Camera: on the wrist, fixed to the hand. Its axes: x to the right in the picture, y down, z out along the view.
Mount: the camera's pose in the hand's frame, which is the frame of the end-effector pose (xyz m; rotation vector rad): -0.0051 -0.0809 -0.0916 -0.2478 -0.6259 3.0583
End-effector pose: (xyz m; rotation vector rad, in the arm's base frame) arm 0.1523 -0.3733 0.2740 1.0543 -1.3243 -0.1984
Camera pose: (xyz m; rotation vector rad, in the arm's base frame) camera 0.2635 -0.3677 0.2234 -1.9945 -1.8192 1.5719
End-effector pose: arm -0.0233 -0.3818 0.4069 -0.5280 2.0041 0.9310
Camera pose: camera -0.0152 -0.5038 0.4112 -2.2741 -0.2666 -1.4363
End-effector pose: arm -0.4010 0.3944 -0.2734 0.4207 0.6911 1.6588
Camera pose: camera -0.3956 0.3779 -0.3945 -0.8911 0.8115 -1.3331
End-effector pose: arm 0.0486 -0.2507 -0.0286 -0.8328 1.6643 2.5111
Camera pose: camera 0.1154 -0.2931 -0.1219 -1.5121 -0.4406 -0.2390
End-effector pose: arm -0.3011 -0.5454 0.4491 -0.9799 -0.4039 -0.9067
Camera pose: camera -0.3778 -0.6403 0.4412 -0.8542 0.8322 2.1407
